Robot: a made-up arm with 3 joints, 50 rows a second.
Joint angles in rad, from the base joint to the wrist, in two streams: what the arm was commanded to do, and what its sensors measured. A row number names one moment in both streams.
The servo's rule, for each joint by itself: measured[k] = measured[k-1] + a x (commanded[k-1-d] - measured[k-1]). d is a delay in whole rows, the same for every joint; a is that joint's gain. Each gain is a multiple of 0.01, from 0.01 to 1. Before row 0 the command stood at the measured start. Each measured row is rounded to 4 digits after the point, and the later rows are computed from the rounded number. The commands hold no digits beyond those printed.
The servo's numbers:
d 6
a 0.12 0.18 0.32
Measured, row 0:
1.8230, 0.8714, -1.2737
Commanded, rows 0 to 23:
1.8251, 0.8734, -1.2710
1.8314, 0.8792, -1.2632
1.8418, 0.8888, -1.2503
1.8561, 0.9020, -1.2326
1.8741, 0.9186, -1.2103
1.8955, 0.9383, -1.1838
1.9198, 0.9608, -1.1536
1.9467, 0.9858, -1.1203
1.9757, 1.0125, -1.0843
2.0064, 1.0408, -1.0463
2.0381, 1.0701, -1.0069
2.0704, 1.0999, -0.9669
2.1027, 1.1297, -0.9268
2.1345, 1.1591, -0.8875
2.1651, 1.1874, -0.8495
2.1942, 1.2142, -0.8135
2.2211, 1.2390, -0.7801
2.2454, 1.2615, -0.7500
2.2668, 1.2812, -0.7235
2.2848, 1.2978, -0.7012
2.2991, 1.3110, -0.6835
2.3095, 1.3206, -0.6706
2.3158, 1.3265, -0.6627
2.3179, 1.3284, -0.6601
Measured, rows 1 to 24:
1.8230, 0.8714, -1.2737
1.8230, 0.8714, -1.2737
1.8230, 0.8714, -1.2737
1.8230, 0.8714, -1.2737
1.8230, 0.8714, -1.2737
1.8230, 0.8714, -1.2737
1.8233, 0.8718, -1.2728
1.8243, 0.8731, -1.2697
1.8264, 0.8759, -1.2635
1.8300, 0.8806, -1.2536
1.8353, 0.8874, -1.2397
1.8425, 0.8966, -1.2218
1.8518, 0.9082, -1.2000
1.8632, 0.9222, -1.1745
1.8767, 0.9385, -1.1456
1.8923, 0.9569, -1.1138
1.9098, 0.9773, -1.0796
1.9291, 0.9994, -1.0435
1.9499, 1.0229, -1.0062
1.9721, 1.0474, -0.9682
1.9953, 1.0726, -0.9302
2.0192, 1.0981, -0.8929
2.0434, 1.1235, -0.8568
2.0676, 1.1483, -0.8226

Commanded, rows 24 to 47:
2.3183, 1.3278, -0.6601
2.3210, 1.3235, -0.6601
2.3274, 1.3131, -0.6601
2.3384, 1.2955, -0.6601
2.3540, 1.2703, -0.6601
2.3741, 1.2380, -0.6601
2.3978, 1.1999, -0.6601
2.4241, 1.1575, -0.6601
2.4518, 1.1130, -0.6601
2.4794, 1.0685, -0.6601
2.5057, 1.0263, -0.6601
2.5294, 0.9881, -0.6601
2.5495, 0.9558, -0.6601
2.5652, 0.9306, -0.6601
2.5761, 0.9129, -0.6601
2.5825, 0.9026, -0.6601
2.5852, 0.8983, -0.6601
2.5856, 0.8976, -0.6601
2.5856, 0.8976, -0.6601
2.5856, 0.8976, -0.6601
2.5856, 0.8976, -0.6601
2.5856, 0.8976, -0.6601
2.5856, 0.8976, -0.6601
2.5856, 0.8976, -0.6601
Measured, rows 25 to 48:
2.0915, 1.1722, -0.7909
2.1147, 1.1948, -0.7622
2.1368, 1.2157, -0.7370
2.1575, 1.2346, -0.7158
2.1765, 1.2511, -0.6988
2.1935, 1.2650, -0.6864
2.2085, 1.2763, -0.6780
2.2220, 1.2848, -0.6723
2.2346, 1.2899, -0.6684
2.2471, 1.2909, -0.6657
2.2599, 1.2872, -0.6639
2.2736, 1.2783, -0.6627
2.2885, 1.2642, -0.6619
2.3048, 1.2450, -0.6613
2.3224, 1.2212, -0.6609
2.3412, 1.1937, -0.6606
2.3609, 1.1636, -0.6604
2.3811, 1.1320, -0.6603
2.4013, 1.1003, -0.6602
2.4210, 1.0698, -0.6602
2.4396, 1.0416, -0.6602
2.4567, 1.0166, -0.6602
2.4721, 0.9953, -0.6602
2.4857, 0.9777, -0.6602

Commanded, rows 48 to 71:
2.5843, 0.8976, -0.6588
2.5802, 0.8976, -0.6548
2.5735, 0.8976, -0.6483
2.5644, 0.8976, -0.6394
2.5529, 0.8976, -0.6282
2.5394, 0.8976, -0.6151
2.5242, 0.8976, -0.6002
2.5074, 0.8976, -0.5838
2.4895, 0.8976, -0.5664
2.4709, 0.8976, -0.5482
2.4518, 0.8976, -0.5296
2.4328, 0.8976, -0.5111
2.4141, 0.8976, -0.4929
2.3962, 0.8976, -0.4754
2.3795, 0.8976, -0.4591
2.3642, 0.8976, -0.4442
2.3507, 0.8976, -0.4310
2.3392, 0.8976, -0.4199
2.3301, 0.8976, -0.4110
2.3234, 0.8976, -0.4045
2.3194, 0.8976, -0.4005
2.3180, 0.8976, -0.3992
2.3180, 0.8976, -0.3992
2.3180, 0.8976, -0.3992
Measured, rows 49 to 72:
2.4977, 0.9633, -0.6602
2.5082, 0.9515, -0.6602
2.5175, 0.9418, -0.6602
2.5257, 0.9338, -0.6602
2.5329, 0.9273, -0.6602
2.5392, 0.9220, -0.6602
2.5446, 0.9176, -0.6598
2.5489, 0.9140, -0.6582
2.5519, 0.9110, -0.6550
2.5534, 0.9086, -0.6500
2.5533, 0.9066, -0.6430
2.5516, 0.9050, -0.6341
2.5483, 0.9037, -0.6233
2.5434, 0.9026, -0.6107
2.5369, 0.9017, -0.5965
2.5290, 0.9010, -0.5810
2.5197, 0.9004, -0.5646
2.5093, 0.8999, -0.5475
2.4979, 0.8995, -0.5300
2.4857, 0.8992, -0.5125
2.4730, 0.8989, -0.4954
2.4599, 0.8987, -0.4790
2.4468, 0.8985, -0.4636
2.4339, 0.8983, -0.4496

